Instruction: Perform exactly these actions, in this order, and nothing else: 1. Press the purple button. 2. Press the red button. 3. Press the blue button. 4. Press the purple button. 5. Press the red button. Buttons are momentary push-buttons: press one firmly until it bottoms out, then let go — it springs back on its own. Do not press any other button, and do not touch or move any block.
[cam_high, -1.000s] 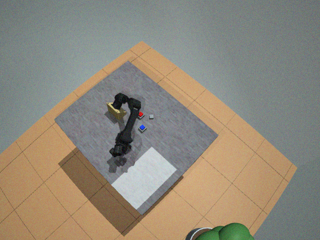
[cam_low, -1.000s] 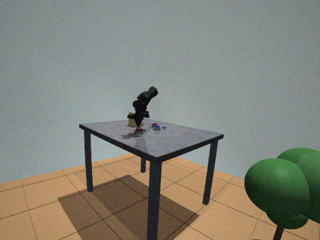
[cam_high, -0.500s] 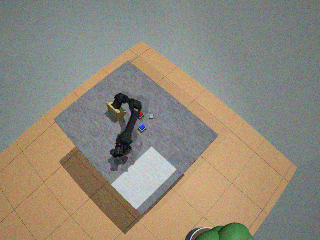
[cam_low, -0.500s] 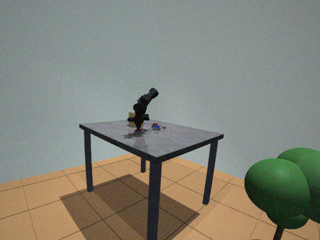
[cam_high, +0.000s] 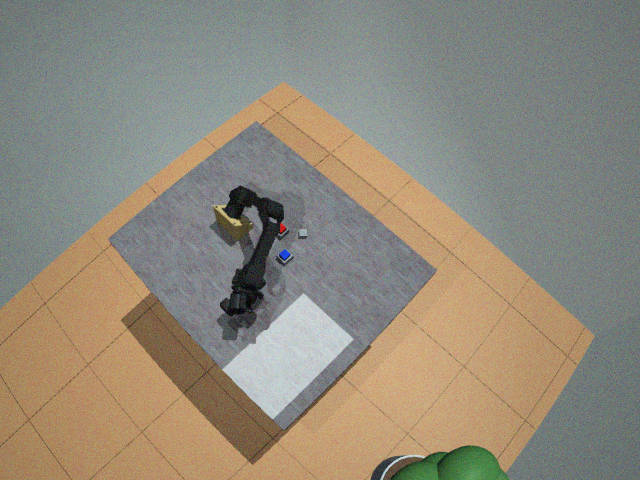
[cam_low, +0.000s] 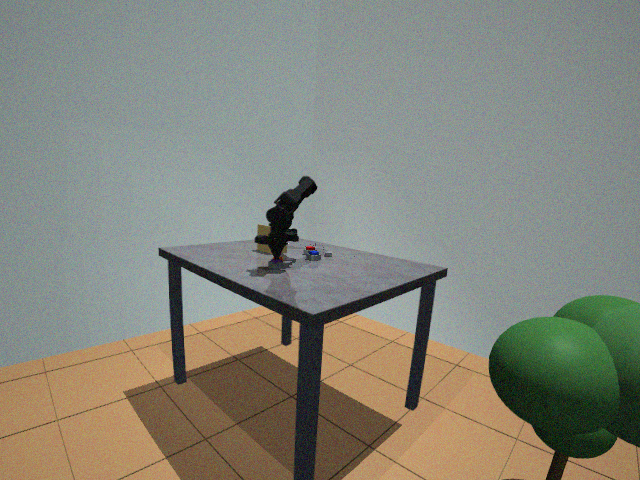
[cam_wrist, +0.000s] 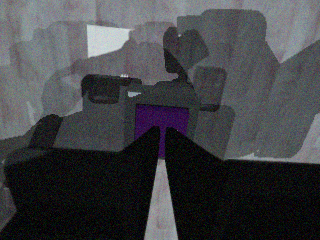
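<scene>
Right now the purple button is 10 mm below my gripper tip. From my gripper tip the other things lie so: orange block 100 mm behind, 70 mm to the left, 20 mm below; blue button 60 mm behind, 240 mm to the left; red button 160 mm behind, 300 mm to the left.
</scene>
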